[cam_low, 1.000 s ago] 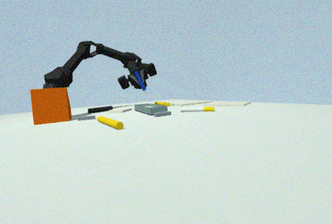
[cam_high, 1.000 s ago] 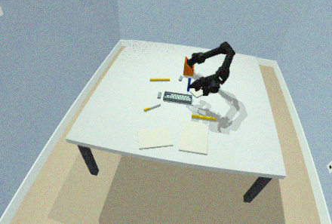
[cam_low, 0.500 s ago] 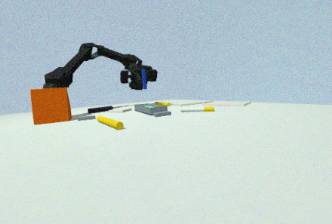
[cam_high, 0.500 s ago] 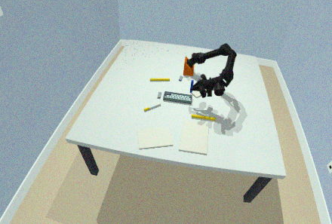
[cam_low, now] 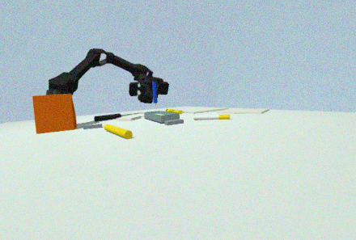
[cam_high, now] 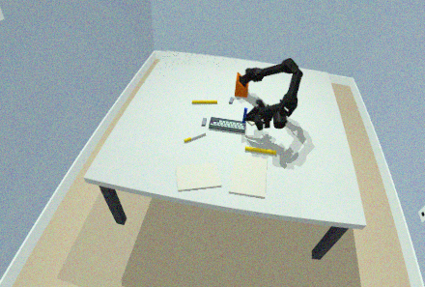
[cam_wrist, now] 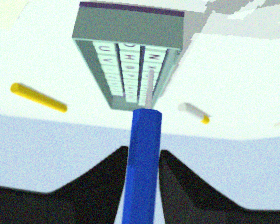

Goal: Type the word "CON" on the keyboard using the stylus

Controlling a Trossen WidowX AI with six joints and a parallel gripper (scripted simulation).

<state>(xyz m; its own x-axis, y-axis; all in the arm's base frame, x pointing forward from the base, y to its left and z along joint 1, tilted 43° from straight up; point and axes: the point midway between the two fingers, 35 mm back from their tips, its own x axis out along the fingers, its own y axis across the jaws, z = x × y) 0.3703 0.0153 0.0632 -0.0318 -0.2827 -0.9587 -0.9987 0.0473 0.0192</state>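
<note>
The small grey block lies 210 mm to the right of my gripper tip, 80 mm below it and 30 mm behind it. The rest, counted from my gripper tip: stylus tip: 50 mm below; black stylus: 190 mm behind, 130 mm to the left, 80 mm below; white-and-yellow marker: 250 mm to the right, 100 mm ahead, 80 mm below.
</note>
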